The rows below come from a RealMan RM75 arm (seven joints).
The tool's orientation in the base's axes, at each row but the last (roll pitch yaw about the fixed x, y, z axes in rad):
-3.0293, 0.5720, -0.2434
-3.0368, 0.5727, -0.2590
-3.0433, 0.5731, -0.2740
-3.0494, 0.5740, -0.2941
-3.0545, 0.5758, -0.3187
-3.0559, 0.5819, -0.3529
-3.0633, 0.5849, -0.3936
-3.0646, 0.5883, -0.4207
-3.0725, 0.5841, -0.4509
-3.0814, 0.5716, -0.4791
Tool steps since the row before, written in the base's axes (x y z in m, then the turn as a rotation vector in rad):
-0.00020, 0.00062, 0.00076, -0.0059, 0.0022, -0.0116
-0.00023, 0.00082, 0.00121, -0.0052, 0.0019, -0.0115
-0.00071, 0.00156, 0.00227, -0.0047, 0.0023, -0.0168
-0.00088, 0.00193, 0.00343, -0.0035, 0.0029, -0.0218
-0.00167, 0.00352, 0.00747, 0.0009, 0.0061, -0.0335
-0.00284, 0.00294, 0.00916, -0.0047, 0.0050, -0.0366
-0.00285, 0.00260, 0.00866, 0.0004, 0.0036, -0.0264
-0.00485, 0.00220, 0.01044, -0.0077, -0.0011, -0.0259
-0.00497, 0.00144, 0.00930, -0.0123, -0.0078, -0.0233
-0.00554, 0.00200, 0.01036, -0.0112, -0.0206, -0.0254
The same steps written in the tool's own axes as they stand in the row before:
-0.00070, -0.00060, -0.00039, 0.0010, 0.0008, 0.0131
-0.00102, -0.00081, -0.00070, 0.0016, 0.0008, 0.0126
-0.00216, -0.00143, -0.00117, 0.0048, 0.0007, 0.0169
-0.00304, -0.00178, -0.00196, 0.0083, 0.0001, 0.0207
-0.00632, -0.00323, -0.00454, 0.0174, -0.0036, 0.0291
-0.00811, -0.00225, -0.00546, 0.0150, -0.0002, 0.0341
-0.00781, -0.00171, -0.00510, 0.0137, -0.0017, 0.0228
-0.01022, -0.00047, -0.00571, 0.0089, 0.0061, 0.0248
-0.00938, 0.00053, -0.00499, 0.0064, 0.0140, 0.0228
-0.01051, 0.00044, -0.00559, 0.0134, 0.0247, 0.0202

